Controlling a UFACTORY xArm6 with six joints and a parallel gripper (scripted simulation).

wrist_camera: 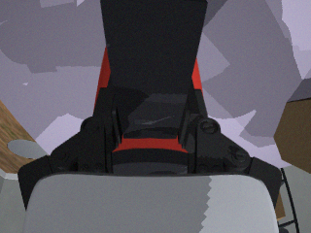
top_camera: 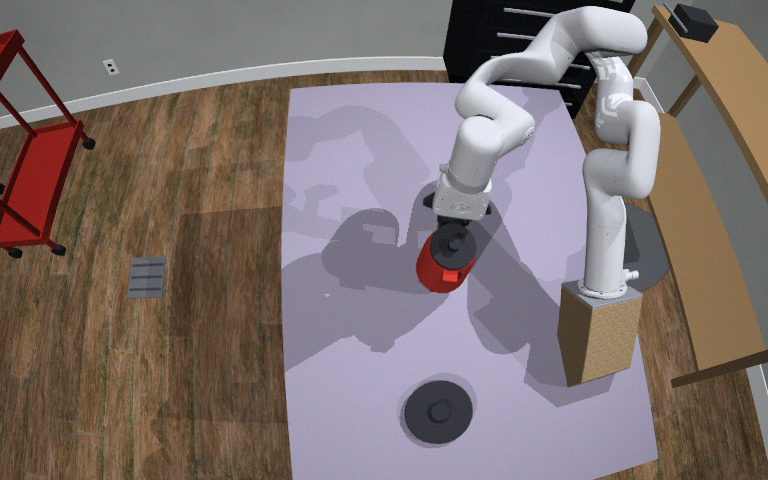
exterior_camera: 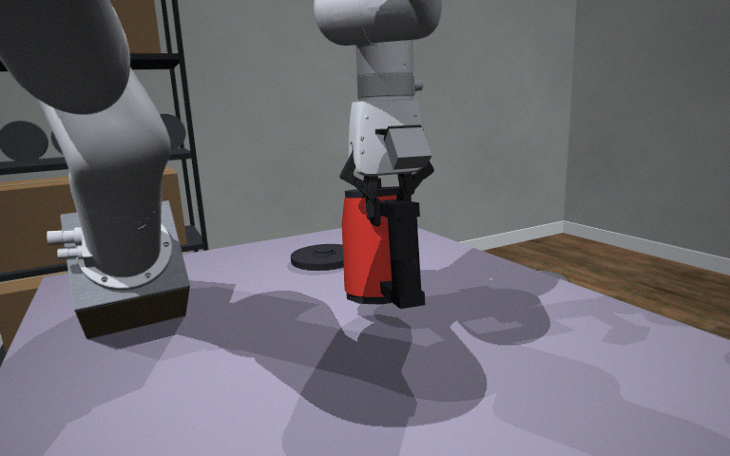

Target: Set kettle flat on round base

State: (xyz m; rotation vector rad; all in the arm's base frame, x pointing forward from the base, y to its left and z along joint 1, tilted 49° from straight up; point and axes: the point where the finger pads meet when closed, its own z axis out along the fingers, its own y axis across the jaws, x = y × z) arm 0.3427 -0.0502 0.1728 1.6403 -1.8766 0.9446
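Now: hand 2 cm to the right of the red kettle and 5 cm above it. Round my hand: round dark base: 4 cm ahead, 38 cm to the left, 18 cm below.
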